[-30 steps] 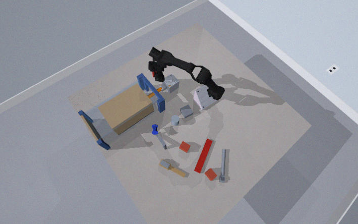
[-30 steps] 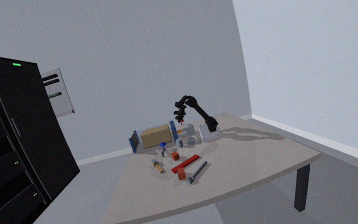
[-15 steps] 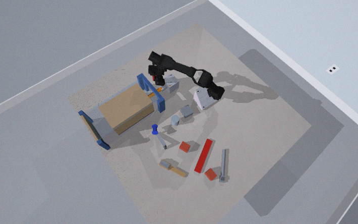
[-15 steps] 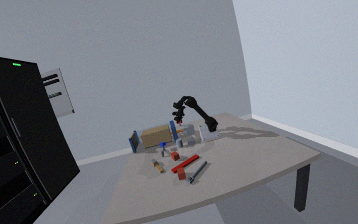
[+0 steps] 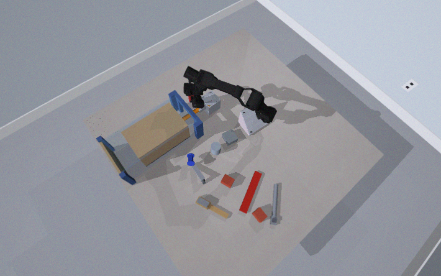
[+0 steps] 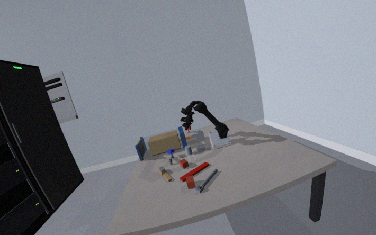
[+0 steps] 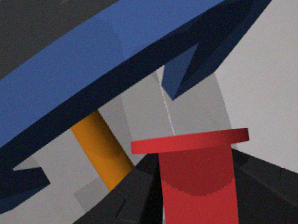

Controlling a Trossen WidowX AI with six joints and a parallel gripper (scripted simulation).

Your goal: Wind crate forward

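Now: gripper tip 50 mm short of the blue frame, 40 mm to the right of it and 30 mm above it. Also, from my gripper tip: red knob: 20 mm behind, 10 mm to the left; grey winch: 130 mm behind, 20 mm to the left, 100 mm below; red-knobbed handle: 50 mm behind, 20 mm to the left, 30 mm below.
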